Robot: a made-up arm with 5 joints. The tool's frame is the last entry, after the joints. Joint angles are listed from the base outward. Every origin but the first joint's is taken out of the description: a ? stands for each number. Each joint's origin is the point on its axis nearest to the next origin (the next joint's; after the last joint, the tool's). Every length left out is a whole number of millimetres.
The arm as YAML. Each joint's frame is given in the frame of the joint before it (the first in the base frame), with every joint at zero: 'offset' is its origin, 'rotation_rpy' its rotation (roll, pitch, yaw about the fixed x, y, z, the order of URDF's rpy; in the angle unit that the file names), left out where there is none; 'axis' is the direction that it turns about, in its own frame. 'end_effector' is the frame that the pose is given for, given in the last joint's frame.
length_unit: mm
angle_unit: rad
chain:
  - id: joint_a
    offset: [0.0, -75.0, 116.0]
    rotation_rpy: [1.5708, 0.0, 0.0]
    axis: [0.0, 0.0, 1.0]
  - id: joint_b
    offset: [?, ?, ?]
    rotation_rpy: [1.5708, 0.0, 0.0]
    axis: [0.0, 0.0, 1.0]
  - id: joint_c
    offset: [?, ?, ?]
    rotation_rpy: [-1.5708, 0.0, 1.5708]
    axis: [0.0, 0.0, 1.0]
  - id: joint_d
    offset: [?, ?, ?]
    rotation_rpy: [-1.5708, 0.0, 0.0]
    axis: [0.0, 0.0, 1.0]
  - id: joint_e
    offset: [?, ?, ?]
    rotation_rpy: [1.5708, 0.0, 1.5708]
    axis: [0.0, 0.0, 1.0]
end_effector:
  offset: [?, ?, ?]
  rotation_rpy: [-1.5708, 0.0, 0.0]
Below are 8 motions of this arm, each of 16 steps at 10 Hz.
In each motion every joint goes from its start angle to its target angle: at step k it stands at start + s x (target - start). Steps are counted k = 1, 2, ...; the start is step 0. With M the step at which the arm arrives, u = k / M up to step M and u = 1 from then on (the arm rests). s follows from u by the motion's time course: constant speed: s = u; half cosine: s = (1 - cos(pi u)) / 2; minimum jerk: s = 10 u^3 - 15 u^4 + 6 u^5.
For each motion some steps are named. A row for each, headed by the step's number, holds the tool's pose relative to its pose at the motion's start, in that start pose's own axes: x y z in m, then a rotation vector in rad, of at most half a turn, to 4 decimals.
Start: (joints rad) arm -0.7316 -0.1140 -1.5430 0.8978 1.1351
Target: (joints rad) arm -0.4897 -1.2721 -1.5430 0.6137 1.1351
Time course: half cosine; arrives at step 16
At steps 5, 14, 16:
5: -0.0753 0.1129 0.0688 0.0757 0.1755 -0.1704
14: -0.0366 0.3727 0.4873 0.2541 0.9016 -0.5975
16: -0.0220 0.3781 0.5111 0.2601 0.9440 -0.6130

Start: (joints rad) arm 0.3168 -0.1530 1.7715 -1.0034 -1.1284
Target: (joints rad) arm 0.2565 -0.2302 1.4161 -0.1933 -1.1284
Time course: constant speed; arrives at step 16
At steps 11, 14, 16:
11: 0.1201 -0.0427 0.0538 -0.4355 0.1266 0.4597
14: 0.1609 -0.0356 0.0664 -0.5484 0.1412 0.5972
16: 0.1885 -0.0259 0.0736 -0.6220 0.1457 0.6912

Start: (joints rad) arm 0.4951 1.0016 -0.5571 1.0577 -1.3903
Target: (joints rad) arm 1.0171 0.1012 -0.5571 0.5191 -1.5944
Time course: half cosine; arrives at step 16
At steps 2, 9, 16:
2: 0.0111 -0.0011 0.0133 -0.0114 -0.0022 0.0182
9: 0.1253 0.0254 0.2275 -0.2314 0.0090 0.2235
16: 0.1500 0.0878 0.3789 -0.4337 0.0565 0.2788

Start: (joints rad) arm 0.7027 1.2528 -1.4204 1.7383 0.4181
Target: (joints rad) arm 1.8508 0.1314 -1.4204 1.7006 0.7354
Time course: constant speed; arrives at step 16
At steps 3, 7, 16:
3: 0.1016 0.0471 -0.2245 0.1921 -0.2849 0.0320
7: 0.3027 0.1482 -0.4431 0.4733 -0.6282 0.1180
16: 0.7259 0.4797 -0.5663 1.1950 -1.1540 0.4887

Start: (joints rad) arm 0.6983 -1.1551 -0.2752 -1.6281 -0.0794
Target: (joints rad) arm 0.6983 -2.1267 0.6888 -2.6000 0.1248
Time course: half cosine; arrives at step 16
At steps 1, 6, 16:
1: 0.0014 0.0005 -0.0005 -0.0019 -0.0114 -0.0005
6: 0.0435 0.0351 -0.0166 0.0235 -0.3587 0.0019
16: 0.0106 0.2250 0.0119 0.6163 -0.8199 0.0657

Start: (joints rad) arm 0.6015 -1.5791 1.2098 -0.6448 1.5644
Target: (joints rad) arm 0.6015 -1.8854 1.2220 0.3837 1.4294
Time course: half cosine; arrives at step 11
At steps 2, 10, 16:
2: 0.0019 0.0074 -0.0218 0.0903 -0.0086 -0.0111
10: 0.0815 0.1597 -0.2338 1.1013 -0.1765 0.0508
16: 0.0845 0.1643 -0.2373 1.1233 -0.1817 0.0564

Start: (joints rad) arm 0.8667 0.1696 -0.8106 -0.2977 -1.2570
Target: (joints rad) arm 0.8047 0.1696 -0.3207 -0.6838 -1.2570
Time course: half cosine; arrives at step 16
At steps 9, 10, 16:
9: -0.1133 0.0263 -0.0108 0.1510 -0.0938 -0.3498
10: -0.1284 0.0337 -0.0125 0.1737 -0.1140 -0.4029
16: -0.1718 0.0624 -0.0179 0.2461 -0.1911 -0.5731

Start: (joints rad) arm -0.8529 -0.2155 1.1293 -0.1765 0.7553
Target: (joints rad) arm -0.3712 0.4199 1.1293 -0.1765 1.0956
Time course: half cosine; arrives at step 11
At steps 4, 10, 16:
4: -0.0592 -0.0112 0.0543 -0.1731 0.0040 -0.1167
10: -0.1926 0.0532 0.1810 -0.5585 0.0308 -0.4035
16: -0.1960 0.0570 0.1843 -0.5693 0.0321 -0.4122

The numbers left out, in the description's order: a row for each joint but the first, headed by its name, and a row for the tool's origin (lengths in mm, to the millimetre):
joint_b: -12.0 -86.0 0.0
joint_c: 176.0 -129.0 0.0
joint_d: 259.0 -284.0 0.0
joint_e: 182.0 -50.0 0.0
tool: -213.0 -49.0 0.0

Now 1 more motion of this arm.
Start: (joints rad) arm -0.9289 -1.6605 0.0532 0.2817 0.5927
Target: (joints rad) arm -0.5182 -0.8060 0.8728 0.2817 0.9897
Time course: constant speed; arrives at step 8
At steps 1, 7, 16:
1: -0.0105 -0.0537 0.0858 -0.1788 0.0057 -0.0031
7: 0.0203 -0.0216 0.6702 -1.1824 0.1845 0.1076
16: 0.0444 0.0388 0.7472 -1.3297 0.2433 0.1359

